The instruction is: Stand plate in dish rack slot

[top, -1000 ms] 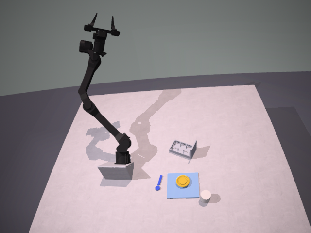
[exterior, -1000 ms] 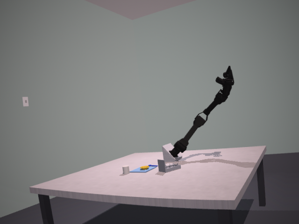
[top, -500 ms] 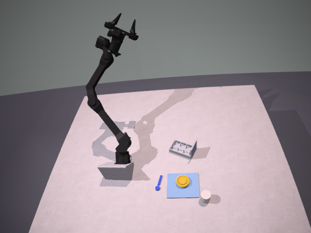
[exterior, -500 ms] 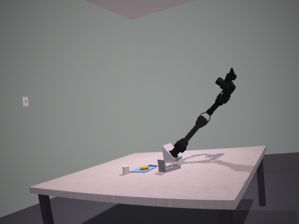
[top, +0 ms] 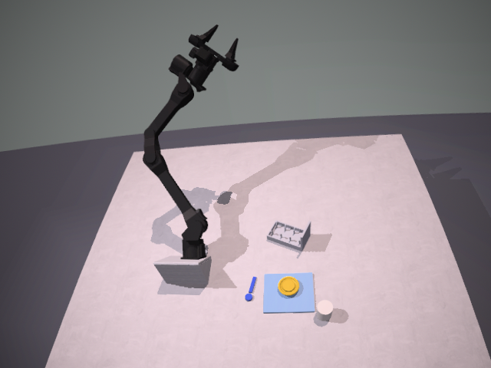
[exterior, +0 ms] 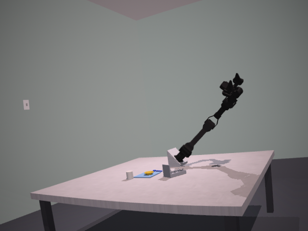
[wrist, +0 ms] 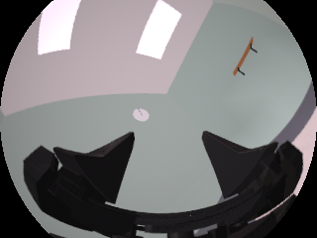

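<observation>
My gripper tip is now 58 cm to the left of the yellow plate, 55 cm above it and 22 cm short of it. From my gripper tip the other things lie so: grey dish rack 55 cm below, 39 cm to the right, 20 cm ahead; then blue mat 60 cm to the right, 57 cm below, 22 cm ahead; then blue spoon 61 cm to the right, 57 cm below, 11 cm ahead.
</observation>
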